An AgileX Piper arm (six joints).
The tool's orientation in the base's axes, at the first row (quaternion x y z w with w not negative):
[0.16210 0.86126 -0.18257 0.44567]
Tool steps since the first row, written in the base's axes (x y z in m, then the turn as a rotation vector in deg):
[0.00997 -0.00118 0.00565 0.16 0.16 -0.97]
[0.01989 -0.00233 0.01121 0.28 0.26 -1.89]
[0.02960 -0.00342 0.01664 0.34 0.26 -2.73]
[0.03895 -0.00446 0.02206 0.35 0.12 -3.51]
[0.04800 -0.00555 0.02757 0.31 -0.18 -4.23]
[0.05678 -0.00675 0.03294 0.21 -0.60 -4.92]
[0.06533 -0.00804 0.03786 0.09 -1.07 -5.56]
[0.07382 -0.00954 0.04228 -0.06 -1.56 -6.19]
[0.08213 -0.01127 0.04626 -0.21 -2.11 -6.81]
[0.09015 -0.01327 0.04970 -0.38 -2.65 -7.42]
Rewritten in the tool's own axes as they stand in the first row. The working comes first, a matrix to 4 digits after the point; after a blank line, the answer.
The tool's axes in the first row as the columns of a matrix, in the base's axes (used below as rounded here):
[-0.5502 0.4420 0.7085]
[0.1165 0.8808 -0.4590]
[-0.8269 -0.1700 -0.5361]

[-0.01029 0.00241 0.00458 0.73 0.38 0.56]
[-0.02048 0.00483 0.00915 1.44 0.67 1.09]
[-0.03044 0.00724 0.01362 2.10 0.84 1.59]
[-0.04019 0.00954 0.01782 2.72 0.86 2.07]
[-0.04985 0.01164 0.02178 3.31 0.70 2.57]
[-0.05926 0.01355 0.02567 3.88 0.40 3.06]
[-0.06819 0.01536 0.02968 4.42 0.04 3.54]
[-0.07669 0.01704 0.03401 4.97 -0.35 3.99]
[-0.08475 0.01851 0.03856 5.50 -0.79 4.47]
[-0.09224 0.01971 0.04332 6.04 -1.24 4.92]

